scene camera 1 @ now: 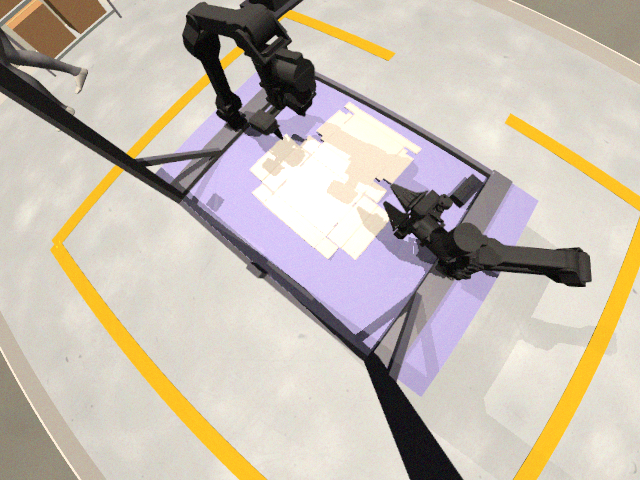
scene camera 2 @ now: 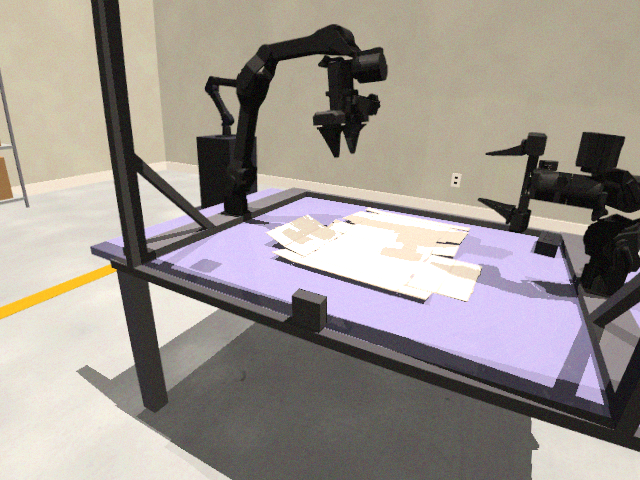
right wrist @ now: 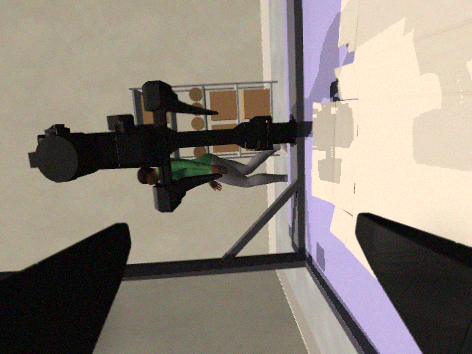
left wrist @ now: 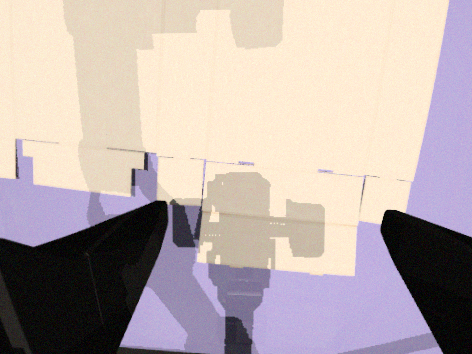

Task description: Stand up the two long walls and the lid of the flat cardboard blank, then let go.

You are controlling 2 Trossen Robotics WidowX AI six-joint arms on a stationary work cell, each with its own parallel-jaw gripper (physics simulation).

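Frame: origin at the left arm's base, x ahead, y right, z down, level; metres.
Seen in the pictures: left gripper, fingertip midpoint: (scene camera 1: 292,127) (scene camera 2: 344,155) (right wrist: 220,144) (left wrist: 275,216); right gripper, fingertip midpoint: (scene camera 1: 387,194) (scene camera 2: 482,176) (right wrist: 244,228); left arm's base at its link origin: (scene camera 1: 236,123) (scene camera 2: 235,212) (right wrist: 293,132); right arm's base at its link origin: (scene camera 1: 448,266) (scene camera 2: 600,290).
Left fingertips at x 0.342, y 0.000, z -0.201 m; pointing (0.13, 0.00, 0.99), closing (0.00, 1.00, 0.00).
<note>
Offsets run from my left fingertips to a thing's top centre. "pt": to the spot under its first point. Level surfaces: height alone.
The cream cardboard blank @(pt dz +0.218, dx +0.076, dy +0.085 m) (scene camera 1: 305,198) (scene camera 2: 356,255) (left wrist: 300,90) (right wrist: 385,135) lies nearly flat on the purple table top; its near edge in scene camera 2 has a dark strip under it. No wall or lid stands upright. I cannot tell which panel is the lid. My left gripper (scene camera 1: 292,125) (scene camera 2: 344,153) (left wrist: 275,216) (right wrist: 220,144) is open and empty, pointing down high above the table by the blank's left end flap. My right gripper (scene camera 1: 388,194) (scene camera 2: 483,176) (right wrist: 244,228) is open and empty, held sideways above the table beyond the blank's right end.
The purple table top @(dz +0.220 m) (scene camera 1: 330,279) (scene camera 2: 491,330) is edged by dark rails, with slanting braces at its corners. A black block @(dz +0.163, dx +0.116, dy +0.368 m) (scene camera 1: 256,269) (scene camera 2: 309,310) sits on the near rail. A person in green (right wrist: 190,169) and a shelf rack stand beyond the left arm.
</note>
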